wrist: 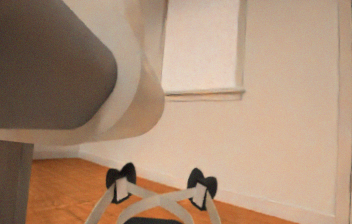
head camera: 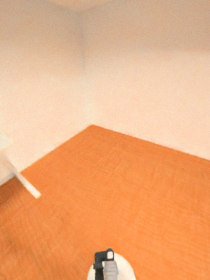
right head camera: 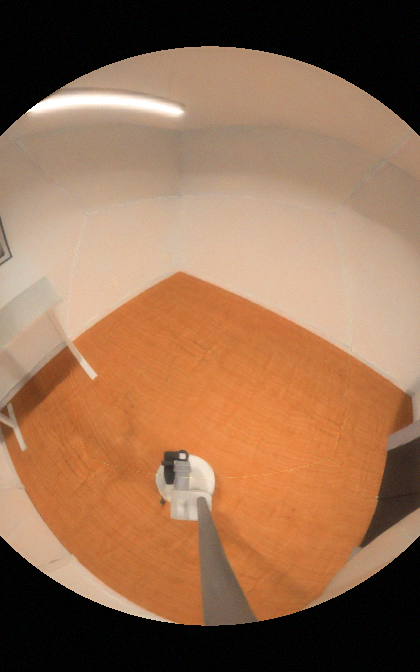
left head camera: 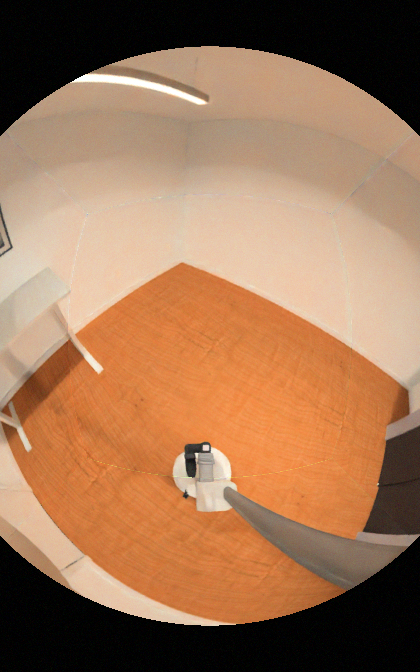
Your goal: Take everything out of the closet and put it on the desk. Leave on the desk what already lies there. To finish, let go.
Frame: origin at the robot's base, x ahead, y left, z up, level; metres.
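Where they show: gripper, fingertip midpoint: (wrist: 162,178) (left head camera: 193,498).
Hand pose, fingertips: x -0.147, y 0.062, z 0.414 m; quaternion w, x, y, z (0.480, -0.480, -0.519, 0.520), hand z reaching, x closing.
After its pixels a point has its place.
My gripper (wrist: 162,178) @(x -0.147, y 0.062, z 0.414 m) is open in the wrist view, its two dark fingertips apart with nothing between them. It is raised above the orange floor, away from desk and closet. The desk, a pale table, stands at the left edge of the left head view (left head camera: 37,300) and the right head view (right head camera: 32,307); one of its legs shows in the head view (head camera: 25,184). The closet, dark brown with a pale frame, is cut off at the right edge of the left head view (left head camera: 402,480) @(x -0.693, y -1.927, z 0.354 m) and right head view (right head camera: 395,490). Its contents do not show.
Pale walls meet in a corner ahead, beyond the orange wood floor (head camera: 115,195) @(x 0.818, y -0.124, z -0.027 m) (left head camera: 240,390) @(x 0.718, y -0.377, z -0.027 m) (right head camera: 240,400). A framed picture (left head camera: 4,235) @(x 1.135, y 1.709, z 1.429 m) (right head camera: 4,245) hangs above the desk, at the left. A window (wrist: 202,47) @(x -1.666, y 0.169, z 1.195 m) shows in the wrist view.
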